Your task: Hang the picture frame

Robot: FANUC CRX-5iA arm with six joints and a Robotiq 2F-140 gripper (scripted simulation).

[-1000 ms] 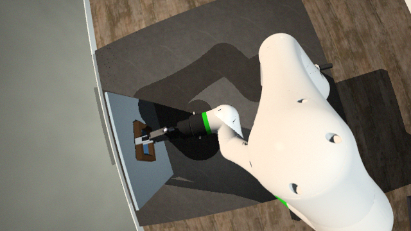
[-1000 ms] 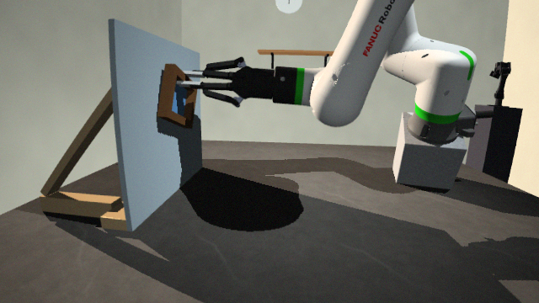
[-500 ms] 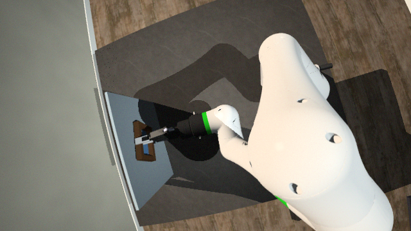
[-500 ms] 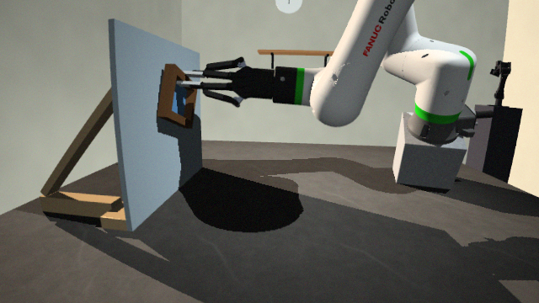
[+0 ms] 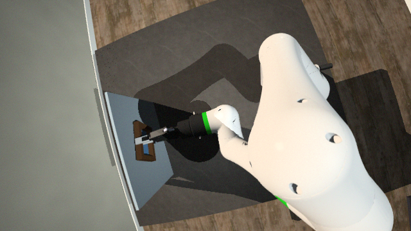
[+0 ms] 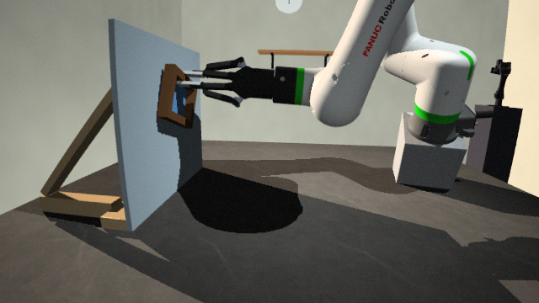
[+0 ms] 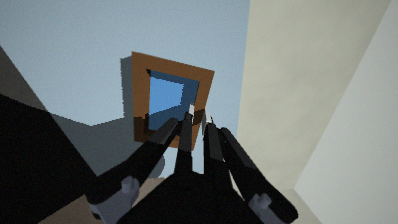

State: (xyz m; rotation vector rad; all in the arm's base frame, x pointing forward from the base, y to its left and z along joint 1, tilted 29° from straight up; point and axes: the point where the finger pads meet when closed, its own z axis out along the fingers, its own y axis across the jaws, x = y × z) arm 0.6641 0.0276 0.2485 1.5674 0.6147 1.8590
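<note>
My gripper is now 4 cm short of the picture frame, 1 cm to the right of it and 5 cm above it. The rest, counted from my hand: pale blue wall panel: 5 cm ahead, 2 cm to the left, 10 cm below.
</note>
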